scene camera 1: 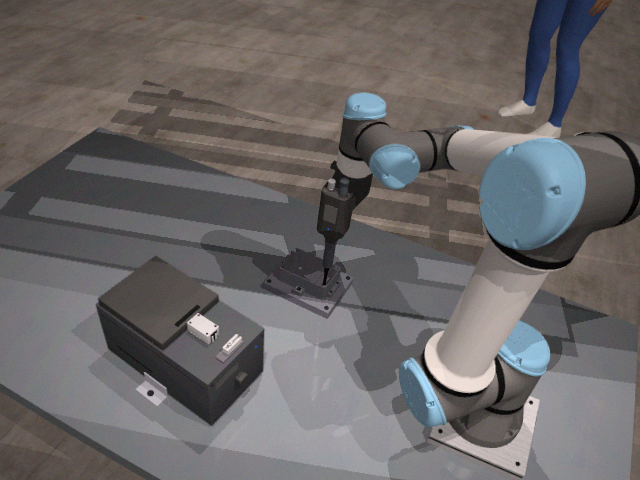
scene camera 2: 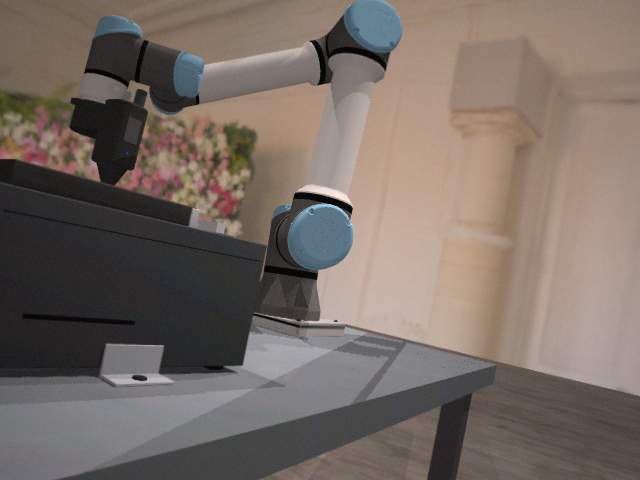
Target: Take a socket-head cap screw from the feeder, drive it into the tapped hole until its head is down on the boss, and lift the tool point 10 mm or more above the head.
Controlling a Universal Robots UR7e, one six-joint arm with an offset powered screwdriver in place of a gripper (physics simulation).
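Note:
My screwdriver (scene camera 1: 324, 283) stands nearly upright over the grey housing (scene camera 1: 297, 280); its thin dark tip reaches the near right corner of the housing, where the boss is. Whether the tip touches a screw head or stands just above it is too small to tell. No screw can be made out, and the tapped hole is hidden at the tip. In scene camera 2 the screwdriver body (scene camera 2: 116, 129) shows, and its lower end is hidden behind the feeder. The dark feeder (scene camera 1: 157, 302) (scene camera 2: 124, 279) stands apart from the housing, with a small white block (scene camera 1: 202, 327) and a light outlet piece (scene camera 1: 232, 344) on top.
The housing sits on a flat base plate (scene camera 1: 323, 308) with holes at its corners. A light bracket (scene camera 1: 150, 392) (scene camera 2: 136, 366) stands at the feeder's side. The arm's base plate (scene camera 1: 480, 452) (scene camera 2: 320, 329) is on the table (scene camera 1: 330, 413) (scene camera 2: 289, 439). A person (scene camera 1: 553, 62) stands beyond the table.

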